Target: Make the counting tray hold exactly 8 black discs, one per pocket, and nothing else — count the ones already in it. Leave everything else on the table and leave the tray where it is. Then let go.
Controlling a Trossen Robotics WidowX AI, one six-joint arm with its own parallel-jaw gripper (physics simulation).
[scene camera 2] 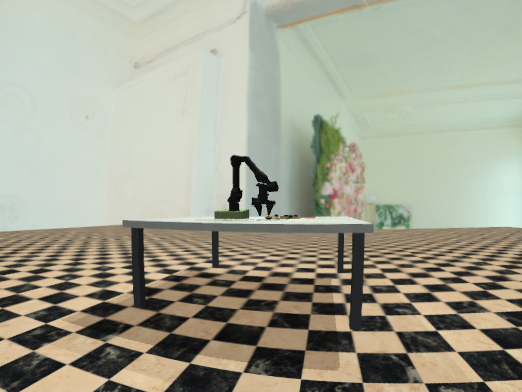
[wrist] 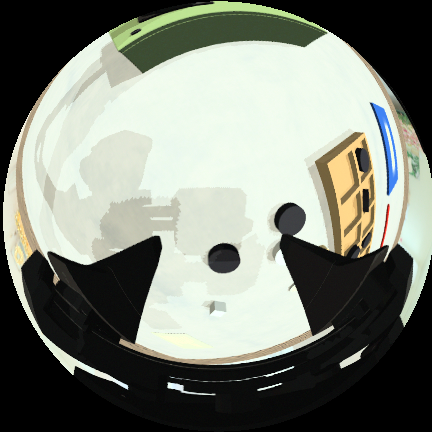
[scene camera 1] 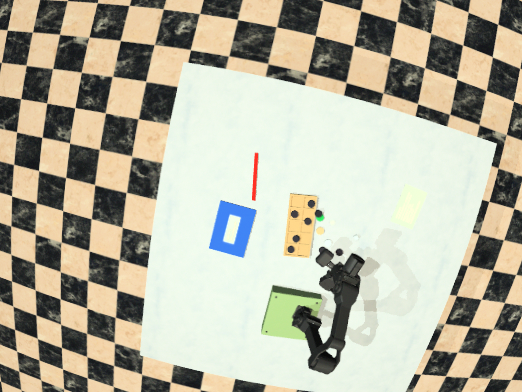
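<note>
The tan counting tray (scene camera 1: 304, 249) (wrist: 327, 192) holds several black discs, including one near its lower left corner (scene camera 1: 291, 249) in scene camera 1. My gripper (scene camera 1: 340, 260) (scene camera 2: 264, 214) (wrist: 221, 241) is open and empty, pointing down above the table beside the tray. A loose black disc (scene camera 1: 339, 252) (wrist: 224, 258) lies on the table, seen between the spread fingers in the wrist view. Another loose black disc (wrist: 290, 219) lies between it and the tray, near one fingertip; the gripper hides it in scene camera 1. A further black disc (scene camera 1: 319, 213) lies against the tray's side by a green disc (scene camera 1: 320, 218).
A tan disc (scene camera 1: 320, 230), a white disc (scene camera 1: 328, 242) and a small pale cube (scene camera 1: 356, 236) (wrist: 218, 308) lie near the tray. A blue frame (scene camera 1: 219, 225) and red stick (scene camera 1: 255, 175) lie beyond it. A pale yellow pad (scene camera 1: 410, 206) lies right; the green base (scene camera 1: 280, 312) stands below the tray.
</note>
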